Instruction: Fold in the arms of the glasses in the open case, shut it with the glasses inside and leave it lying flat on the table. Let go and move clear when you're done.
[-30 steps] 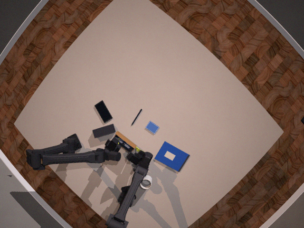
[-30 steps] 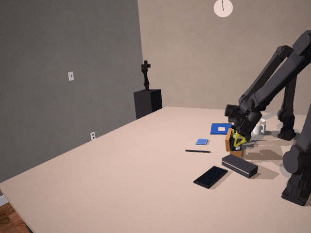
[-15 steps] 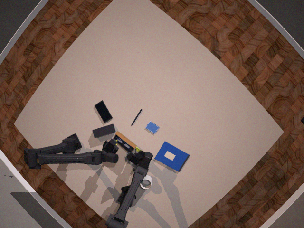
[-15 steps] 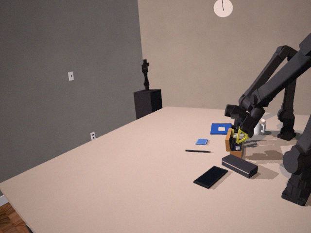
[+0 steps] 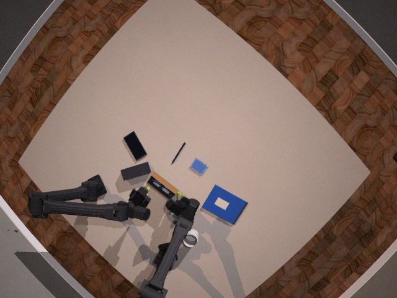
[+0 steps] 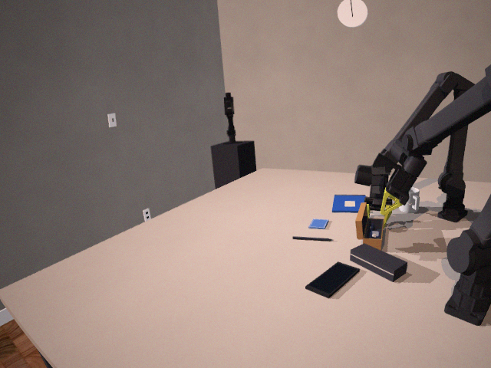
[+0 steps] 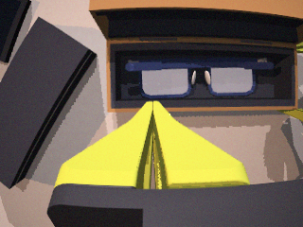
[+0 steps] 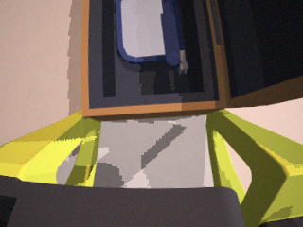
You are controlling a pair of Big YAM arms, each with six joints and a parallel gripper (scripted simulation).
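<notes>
Right now the glasses case is 60 mm ahead of my left hand, 40 mm to the right of it and 70 mm below it. Round my left hand: white mug: 70 mm behind, 350 mm to the right, 80 mm below; black box: 10 mm behind, 120 mm to the left, 100 mm below.
</notes>
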